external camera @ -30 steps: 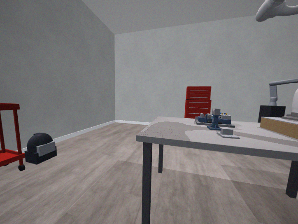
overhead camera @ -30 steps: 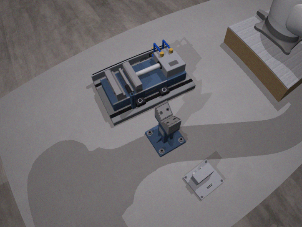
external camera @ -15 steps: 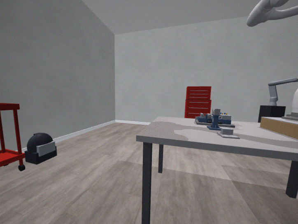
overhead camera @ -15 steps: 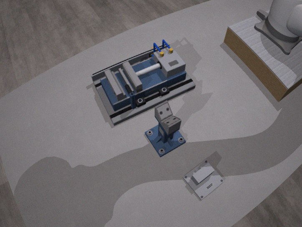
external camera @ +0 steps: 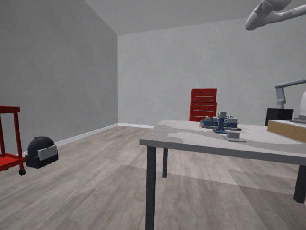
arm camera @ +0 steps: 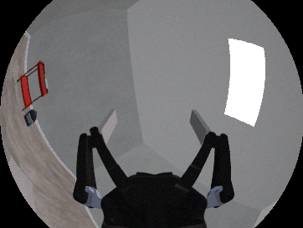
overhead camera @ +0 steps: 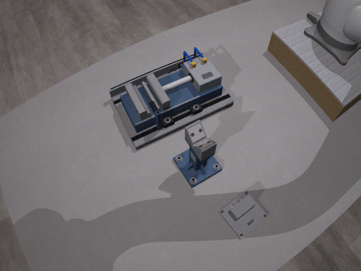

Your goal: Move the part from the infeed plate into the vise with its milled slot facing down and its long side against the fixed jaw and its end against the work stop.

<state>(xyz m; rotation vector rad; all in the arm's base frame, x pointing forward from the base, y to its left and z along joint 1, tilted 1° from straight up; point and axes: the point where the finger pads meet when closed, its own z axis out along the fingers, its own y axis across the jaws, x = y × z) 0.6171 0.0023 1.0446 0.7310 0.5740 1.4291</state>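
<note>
Right now my hand is 10 mm short of the part, 160 mm to the right of it and 1110 mm above it. The rest, counted from my hand: work stop 20 mm ahead, 150 mm to the right, 1040 mm below; moving jaw 20 mm behind, 190 mm to the right, 1060 mm below; white cylinder rod 70 mm behind, 180 mm to the right, 1060 mm below.
</note>
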